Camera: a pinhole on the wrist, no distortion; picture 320 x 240 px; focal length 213.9 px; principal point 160.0 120.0 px. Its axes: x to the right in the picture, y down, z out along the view. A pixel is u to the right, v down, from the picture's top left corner.
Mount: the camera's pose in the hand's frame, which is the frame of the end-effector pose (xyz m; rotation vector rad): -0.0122 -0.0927 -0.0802 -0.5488 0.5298 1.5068
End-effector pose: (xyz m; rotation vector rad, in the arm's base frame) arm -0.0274 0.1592 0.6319 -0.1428 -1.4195 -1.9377
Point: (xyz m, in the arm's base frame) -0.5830 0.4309 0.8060
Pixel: outside the picture
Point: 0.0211 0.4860 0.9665
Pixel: 145.2 124.5
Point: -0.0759 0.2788 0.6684
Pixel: 82.8 109.2
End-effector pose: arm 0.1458 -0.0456 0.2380 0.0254 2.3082 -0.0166
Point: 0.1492 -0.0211 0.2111
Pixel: 197.9 74.8
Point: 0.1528 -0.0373 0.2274
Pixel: 190.7 92.9
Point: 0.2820 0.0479 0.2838
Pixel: 206.9 218.8
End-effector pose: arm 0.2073 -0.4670 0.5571 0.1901 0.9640 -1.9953
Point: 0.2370 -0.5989 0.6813
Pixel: 76.8 98.6
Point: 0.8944 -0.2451 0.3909
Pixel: outside the picture
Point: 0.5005 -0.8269 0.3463
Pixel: 264.7 49.4
